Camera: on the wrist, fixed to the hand. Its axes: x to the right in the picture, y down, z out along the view.
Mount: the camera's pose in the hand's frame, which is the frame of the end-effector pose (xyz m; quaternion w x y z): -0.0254 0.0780 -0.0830 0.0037 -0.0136 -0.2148 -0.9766
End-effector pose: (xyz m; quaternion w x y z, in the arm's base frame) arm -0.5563 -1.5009 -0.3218 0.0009 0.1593 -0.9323 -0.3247
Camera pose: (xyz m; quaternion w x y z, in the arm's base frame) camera -0.5466 -1.4860 -0.2065 0.5152 -0.8413 -0.1563 0.0490
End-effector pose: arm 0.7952 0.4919 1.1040 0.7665 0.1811 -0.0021 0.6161
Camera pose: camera 0.6971 0.5049 1.0422 0.6065 0.1246 0.0038 -0.7852
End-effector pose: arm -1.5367 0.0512 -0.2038 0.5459 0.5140 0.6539 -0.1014
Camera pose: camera -1.5294 0.1297 -0.1178 0.0504 -0.6659 0.3885 -0.6350
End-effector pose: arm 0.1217 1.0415 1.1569 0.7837 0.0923 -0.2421 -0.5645
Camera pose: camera 0.2211 1.0814 1.1107 0.5991 -0.1049 0.0714 0.7905
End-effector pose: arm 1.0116 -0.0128 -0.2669 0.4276 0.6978 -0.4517 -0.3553
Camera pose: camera 1.0507 0.0162 -0.1608 0.4329 -0.3616 -0.5927 0.5749
